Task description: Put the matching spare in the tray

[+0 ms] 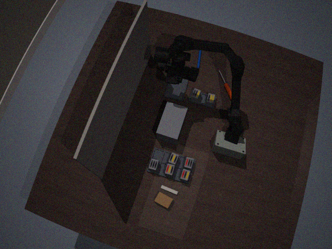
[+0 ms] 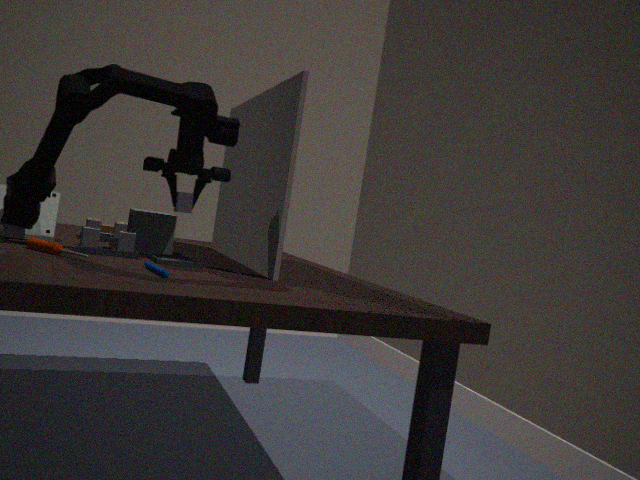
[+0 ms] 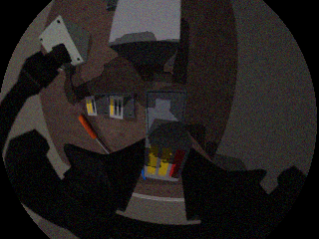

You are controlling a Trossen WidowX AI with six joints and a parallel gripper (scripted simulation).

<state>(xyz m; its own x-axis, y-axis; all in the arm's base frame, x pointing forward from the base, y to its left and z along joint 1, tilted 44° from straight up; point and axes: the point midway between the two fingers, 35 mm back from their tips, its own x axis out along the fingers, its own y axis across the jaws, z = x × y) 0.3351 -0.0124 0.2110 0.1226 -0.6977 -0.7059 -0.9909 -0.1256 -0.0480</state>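
The grey tray is 12 cm below my gripper tip. Also, from my gripper tip: blue pen (4 cm behind, 22 cm to the right, 12 cm below); grey panel (17 cm ahead, 22 cm to the left, 10 cm above); mounted unit (6 cm behind, 21 cm to the left, 7 cm below).
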